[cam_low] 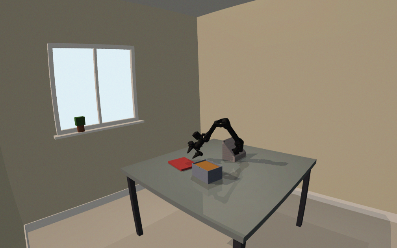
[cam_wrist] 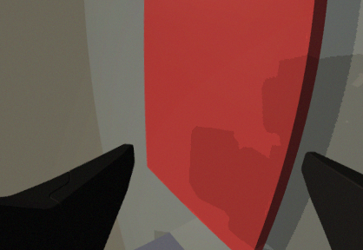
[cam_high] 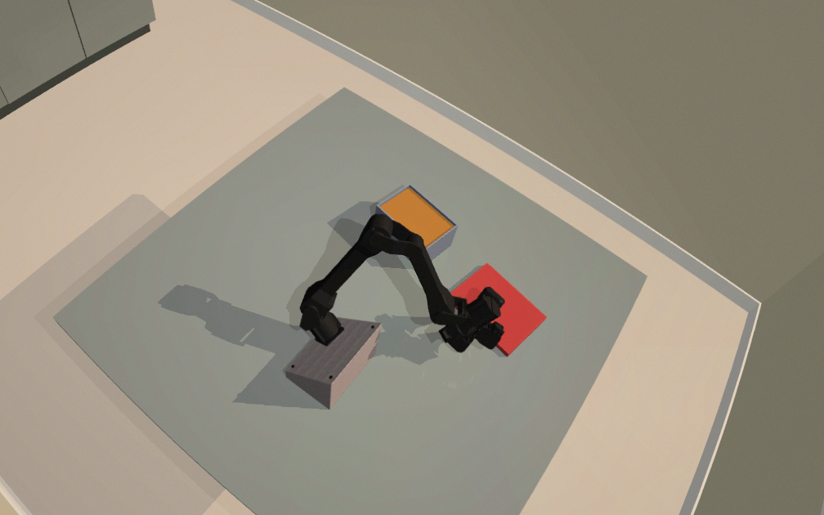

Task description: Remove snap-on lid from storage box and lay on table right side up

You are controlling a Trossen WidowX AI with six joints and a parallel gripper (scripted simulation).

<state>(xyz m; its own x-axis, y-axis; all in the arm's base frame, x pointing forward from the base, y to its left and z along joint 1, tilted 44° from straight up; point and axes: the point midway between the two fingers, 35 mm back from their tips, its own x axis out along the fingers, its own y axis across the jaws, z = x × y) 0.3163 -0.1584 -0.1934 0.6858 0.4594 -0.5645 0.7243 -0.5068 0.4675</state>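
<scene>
My gripper tip is 80 mm short of the red lid and 50 mm above it. Round my gripper tip: box: 100 mm ahead, 340 mm to the left, 10 mm below.
</scene>
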